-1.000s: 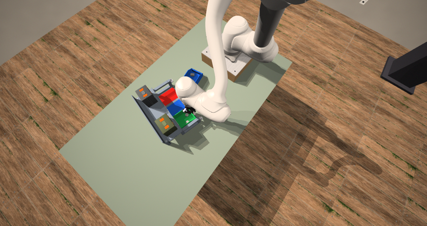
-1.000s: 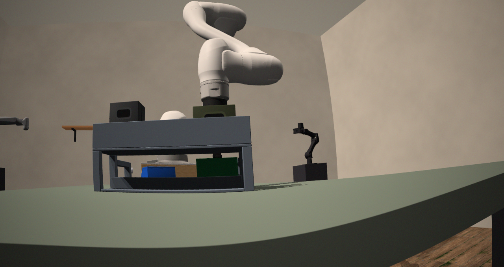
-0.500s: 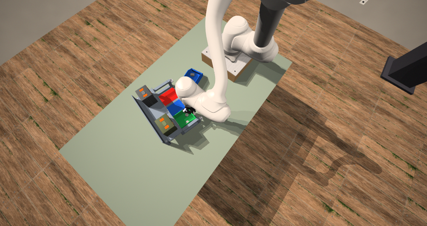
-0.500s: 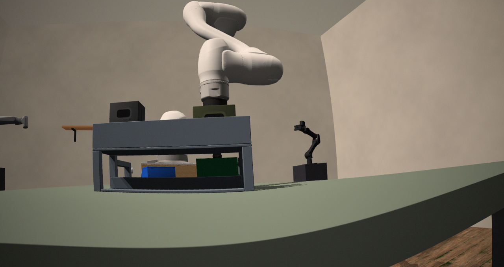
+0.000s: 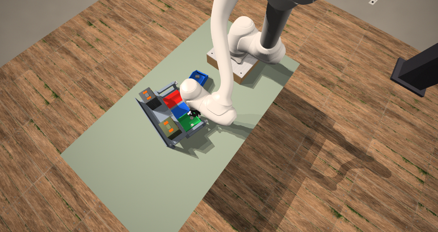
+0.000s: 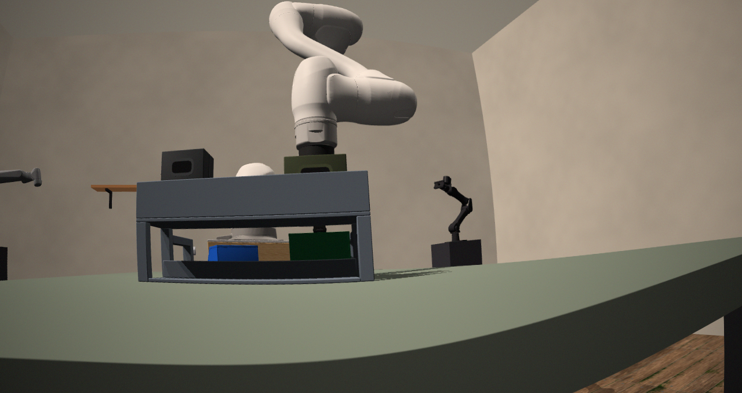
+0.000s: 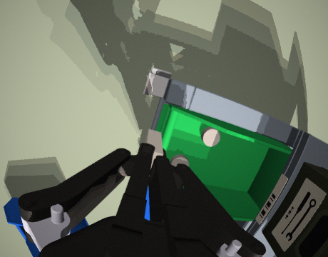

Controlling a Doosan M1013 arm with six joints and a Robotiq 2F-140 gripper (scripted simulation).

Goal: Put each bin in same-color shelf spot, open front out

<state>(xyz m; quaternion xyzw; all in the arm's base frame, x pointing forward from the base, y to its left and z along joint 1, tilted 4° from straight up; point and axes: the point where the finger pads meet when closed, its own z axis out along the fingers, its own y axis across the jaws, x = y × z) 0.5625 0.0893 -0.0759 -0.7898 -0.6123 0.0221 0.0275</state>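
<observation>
My hand is 9 cm short of the green bin, 2 cm to the left of it and 1 cm above it. Also, from my hand: black box (27 cm to the right, 12 cm ahead, 11 cm above); olive box (18 cm ahead, 10 cm above, 5 cm to the right); blue bin (20 cm behind, 18 cm to the right, 1 cm below).
</observation>
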